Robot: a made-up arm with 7 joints. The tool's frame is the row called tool.
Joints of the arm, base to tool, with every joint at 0 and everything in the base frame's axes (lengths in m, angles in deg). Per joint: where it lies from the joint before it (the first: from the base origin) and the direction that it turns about. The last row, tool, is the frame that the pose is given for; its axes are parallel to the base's.
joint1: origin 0 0 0.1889 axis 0 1 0
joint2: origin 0.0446 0.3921 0.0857 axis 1 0 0
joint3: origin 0.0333 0.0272 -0.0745 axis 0 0 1
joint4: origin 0.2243 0.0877 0.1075 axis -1 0 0
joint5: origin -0.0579 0.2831 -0.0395 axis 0 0 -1
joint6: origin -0.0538 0.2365 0.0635 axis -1 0 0
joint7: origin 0.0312 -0.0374 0.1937 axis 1 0 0
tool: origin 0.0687 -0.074 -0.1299
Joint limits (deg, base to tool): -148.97..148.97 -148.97..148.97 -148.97..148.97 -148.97..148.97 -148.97..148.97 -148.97..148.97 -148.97..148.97
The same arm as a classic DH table. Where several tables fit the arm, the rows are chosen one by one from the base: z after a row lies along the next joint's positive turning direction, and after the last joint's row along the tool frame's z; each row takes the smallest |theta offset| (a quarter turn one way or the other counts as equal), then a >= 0, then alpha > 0; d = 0 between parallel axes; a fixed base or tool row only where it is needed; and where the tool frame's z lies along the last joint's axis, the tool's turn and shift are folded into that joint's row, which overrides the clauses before.
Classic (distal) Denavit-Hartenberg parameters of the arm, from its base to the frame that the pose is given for. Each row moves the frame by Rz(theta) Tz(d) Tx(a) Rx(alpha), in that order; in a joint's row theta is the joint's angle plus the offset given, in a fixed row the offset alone. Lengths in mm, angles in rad.
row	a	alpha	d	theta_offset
base (fixed)	0	-1.5708	188.9	0
joint1	85.7	-1.5708	392.1	-1.5708
joint2	27.2	-1.5708	77.9	-1.5708
joint3	87.7	-1.5708	33	0
joint4	283.1	-1.5708	-166.4	0
joint5	236.5	1.5708	-24	0
joint6	-197.3	3.1416	0	1.3801
joint7	-74	-1.5708	46.1	1.3801
tool (fixed)	0	0	-129.9	-1.5708
Joint limits (rad, base to tool): -2.6..2.6 -2.6..2.6 -2.6..2.6 -2.6..2.6 -2.6..2.6 -2.6..2.6 -2.6..2.6

